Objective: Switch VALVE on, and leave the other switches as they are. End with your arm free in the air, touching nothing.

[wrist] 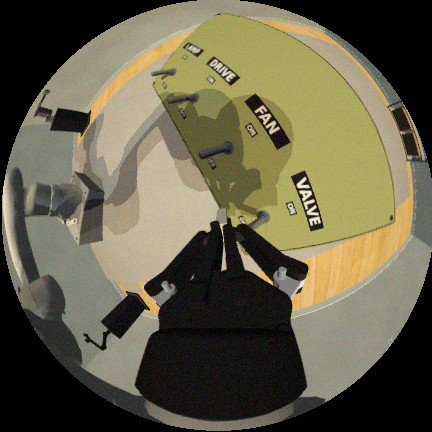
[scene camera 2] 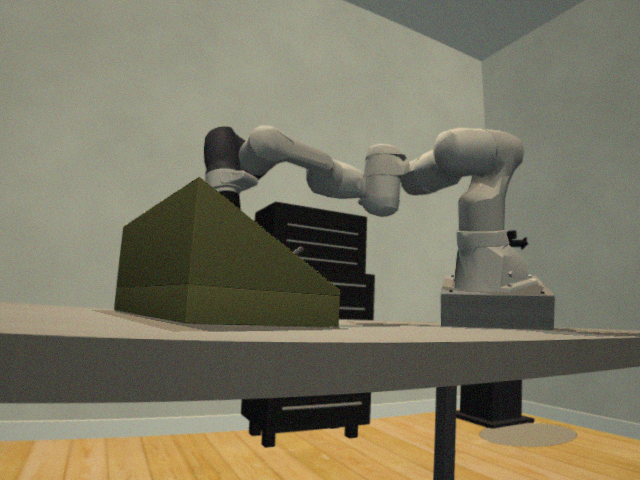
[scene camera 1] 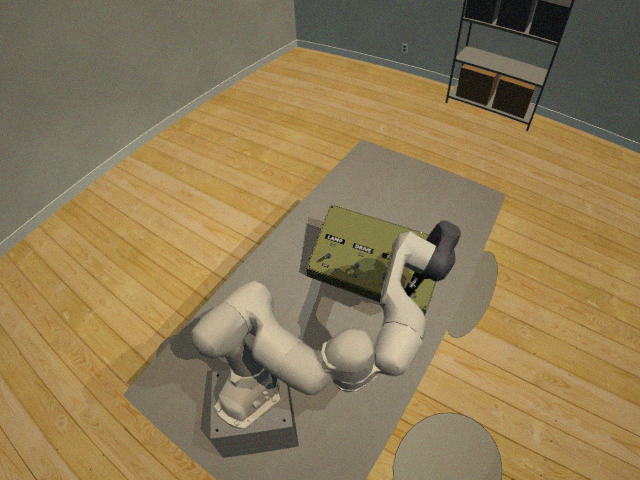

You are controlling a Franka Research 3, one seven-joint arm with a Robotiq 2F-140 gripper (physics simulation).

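Observation:
The olive sloped switch panel [scene camera 1: 372, 229] [scene camera 2: 248, 268] [wrist: 345, 125] stands on the table. In the wrist view, the VALVE lever [wrist: 261, 218] leans toward its OFF label, its end partly hidden by a finger. The FAN lever [wrist: 216, 149], DRIVE lever [wrist: 184, 98] [scene camera 1: 354, 268] and LAMP lever [wrist: 164, 73] [scene camera 1: 324, 256] also lean to their OFF sides. My gripper [wrist: 222, 215] is shut and empty, its tips over the panel's lower edge, beside the VALVE lever on the FAN side. Contact cannot be told. The panel hides the fingertips in scene camera 2.
The arm's base block [scene camera 1: 253, 439] [scene camera 2: 496, 311] stands on the grey table [scene camera 1: 413, 170] [scene camera 2: 310, 369]. The forearm hides part of the panel in scene camera 1. Round grey shapes [scene camera 1: 447, 449] lie beside the table. A black drawer cabinet [scene camera 2: 323, 232] stands behind it.

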